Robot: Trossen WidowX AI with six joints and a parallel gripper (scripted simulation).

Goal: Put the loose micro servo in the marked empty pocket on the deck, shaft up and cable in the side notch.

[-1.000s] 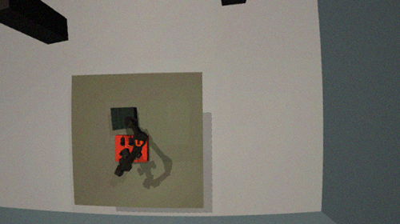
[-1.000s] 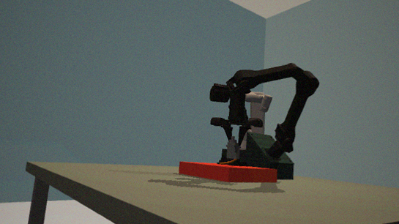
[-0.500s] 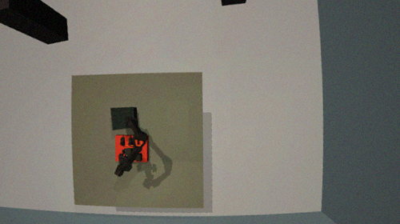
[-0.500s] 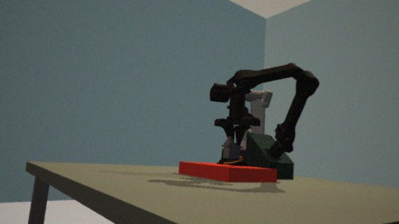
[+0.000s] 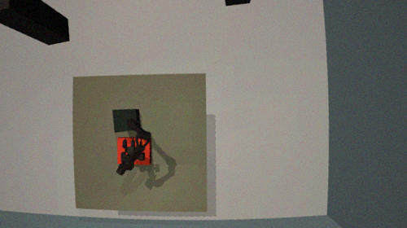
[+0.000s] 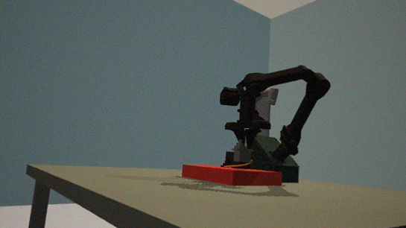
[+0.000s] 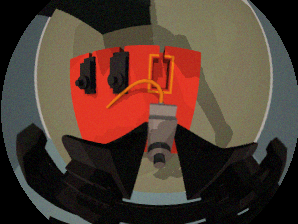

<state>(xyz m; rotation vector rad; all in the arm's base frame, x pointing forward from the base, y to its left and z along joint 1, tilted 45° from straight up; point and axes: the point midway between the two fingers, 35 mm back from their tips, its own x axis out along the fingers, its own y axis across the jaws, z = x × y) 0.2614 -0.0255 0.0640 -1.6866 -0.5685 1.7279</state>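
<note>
The red deck lies 30 mm ahead of my gripper tip, 80 mm to the right of it and 100 mm below it.
</note>
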